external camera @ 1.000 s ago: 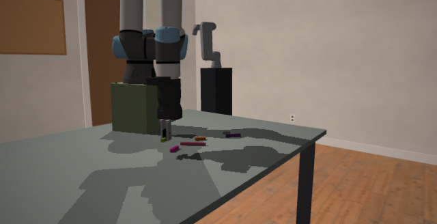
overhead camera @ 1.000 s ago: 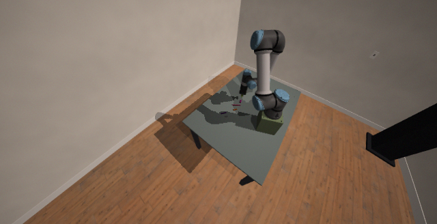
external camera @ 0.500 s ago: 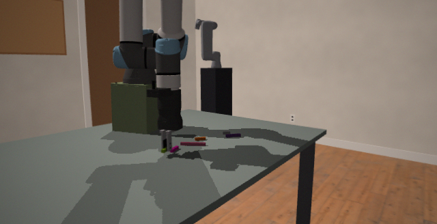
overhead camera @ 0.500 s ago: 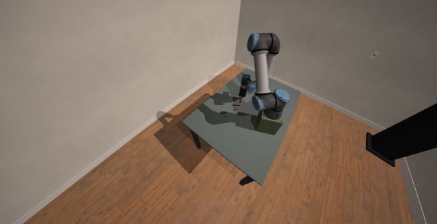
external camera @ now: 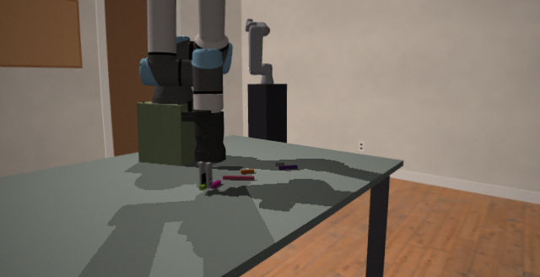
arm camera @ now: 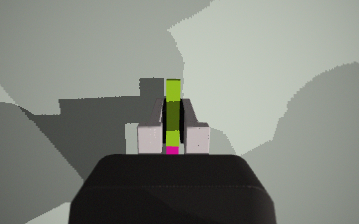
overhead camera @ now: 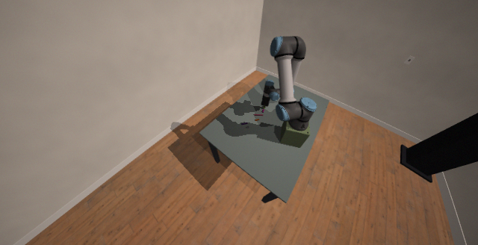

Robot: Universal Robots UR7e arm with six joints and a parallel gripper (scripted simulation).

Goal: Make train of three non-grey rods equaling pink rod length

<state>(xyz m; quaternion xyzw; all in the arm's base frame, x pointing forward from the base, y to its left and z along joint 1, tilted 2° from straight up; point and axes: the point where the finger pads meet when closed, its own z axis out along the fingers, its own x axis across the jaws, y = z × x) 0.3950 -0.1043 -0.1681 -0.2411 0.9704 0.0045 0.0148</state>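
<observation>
Now: the lime rod 1 cm below my hand. From my hand the other things lie so: pink rod 3 cm behind, 12 cm to the left, 3 cm below; purple rod 31 cm to the left, 3 cm below; orange rod 6 cm behind, 18 cm to the left, 3 cm below.
</observation>
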